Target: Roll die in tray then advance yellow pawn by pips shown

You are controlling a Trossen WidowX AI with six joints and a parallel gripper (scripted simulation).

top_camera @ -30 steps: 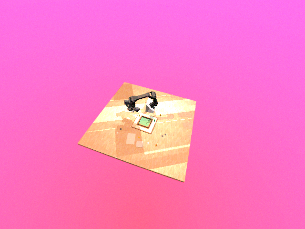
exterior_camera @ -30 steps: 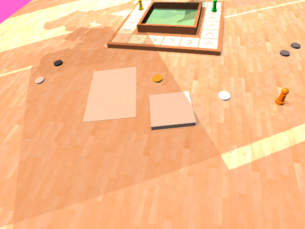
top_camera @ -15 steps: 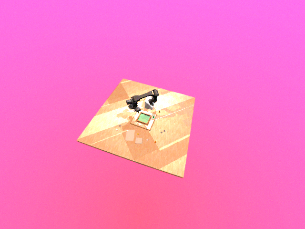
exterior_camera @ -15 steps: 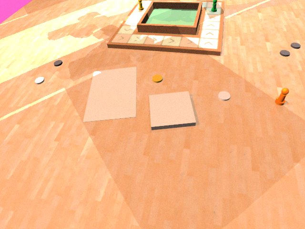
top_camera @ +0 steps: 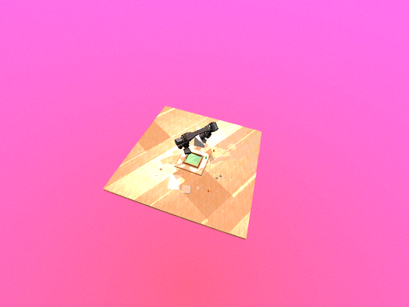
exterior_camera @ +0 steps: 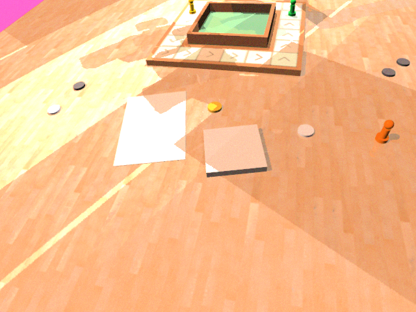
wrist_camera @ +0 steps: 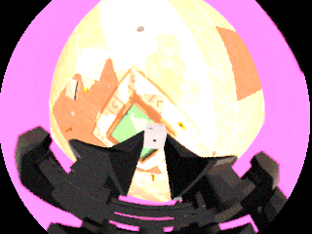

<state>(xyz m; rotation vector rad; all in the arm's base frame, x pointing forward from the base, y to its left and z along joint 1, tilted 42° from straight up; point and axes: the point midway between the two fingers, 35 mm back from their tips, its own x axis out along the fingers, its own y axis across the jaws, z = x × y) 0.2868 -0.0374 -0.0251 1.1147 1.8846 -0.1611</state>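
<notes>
Right now my gripper tip is 70 mm past the yellow pawn, 40 mm to the left of it and 80 mm above it. Also, from my gripper tip: green tray floor: 10 mm behind, 80 mm to the left, 110 mm below; green pawn: 90 mm behind, 190 mm to the left, 80 mm below; white die: right at my gripper tip.
</notes>
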